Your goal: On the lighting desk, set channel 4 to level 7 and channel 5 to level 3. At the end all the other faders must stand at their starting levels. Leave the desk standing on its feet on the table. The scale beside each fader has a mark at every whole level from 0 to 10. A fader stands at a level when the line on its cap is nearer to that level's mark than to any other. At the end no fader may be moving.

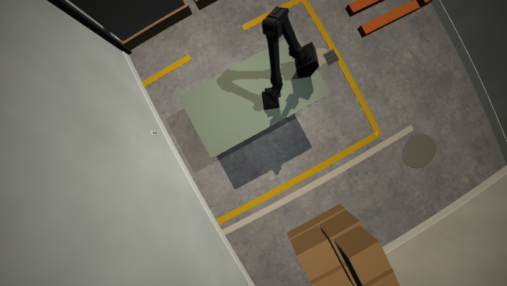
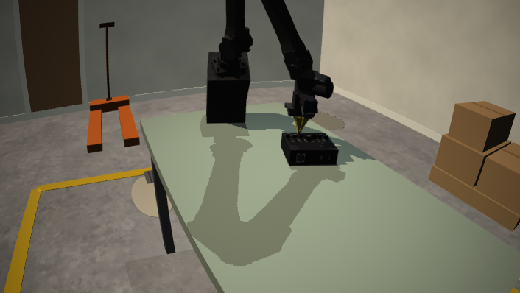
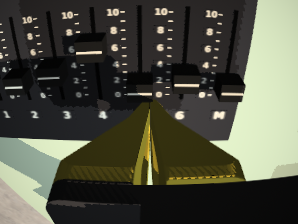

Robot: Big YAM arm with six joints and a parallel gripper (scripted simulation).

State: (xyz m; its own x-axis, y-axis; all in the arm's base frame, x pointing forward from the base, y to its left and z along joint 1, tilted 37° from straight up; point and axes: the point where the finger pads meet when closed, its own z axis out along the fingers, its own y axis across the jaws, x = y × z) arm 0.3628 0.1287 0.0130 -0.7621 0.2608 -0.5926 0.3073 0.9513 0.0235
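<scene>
The channel 5 fader cap lies 2 cm ahead of my hand. Round my hand: channel 4 fader cap 4 cm ahead, 1 cm to the left; then master fader cap 4 cm to the right; then channel 6 fader cap 2 cm to the right, 1 cm ahead.
</scene>
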